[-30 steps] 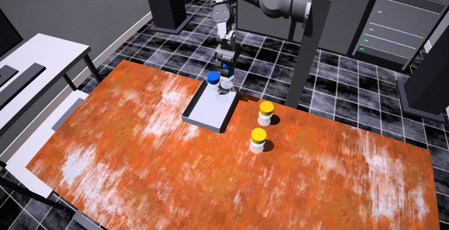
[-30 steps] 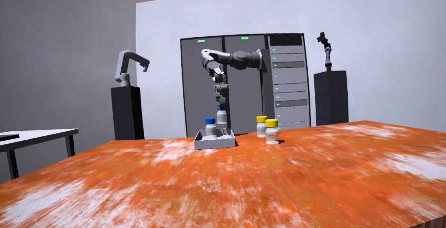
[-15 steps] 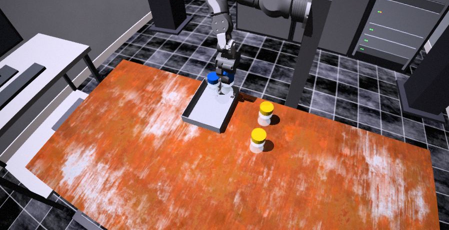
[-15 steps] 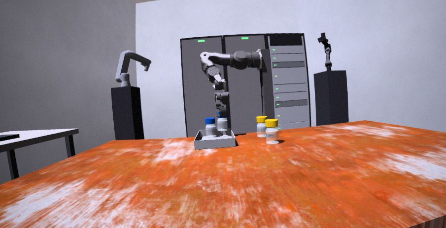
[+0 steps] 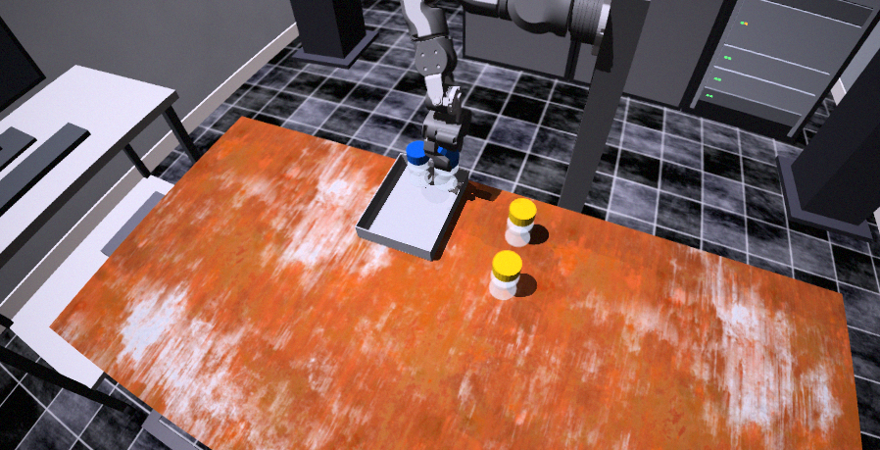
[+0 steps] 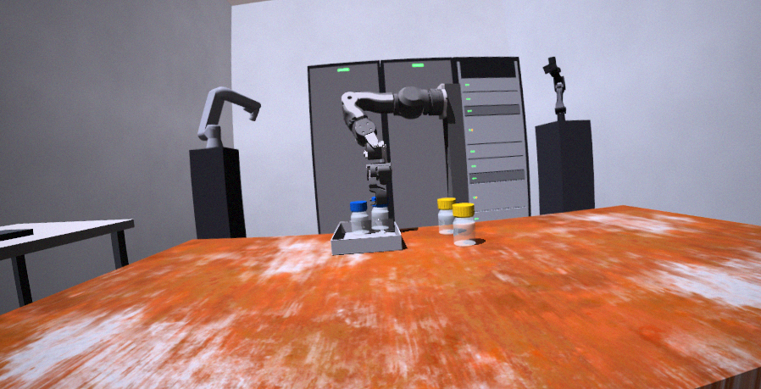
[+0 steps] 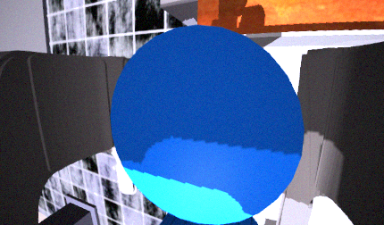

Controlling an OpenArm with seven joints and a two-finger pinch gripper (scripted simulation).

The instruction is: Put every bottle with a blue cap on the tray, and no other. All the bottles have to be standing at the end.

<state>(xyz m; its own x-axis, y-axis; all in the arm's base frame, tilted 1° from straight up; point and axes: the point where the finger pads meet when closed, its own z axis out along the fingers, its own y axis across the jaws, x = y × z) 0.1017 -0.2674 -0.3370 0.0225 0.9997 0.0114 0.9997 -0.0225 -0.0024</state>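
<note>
Now: hand 90 mm above the grey tray, 80 mm short of it and 40 mm to the left of it.
</note>
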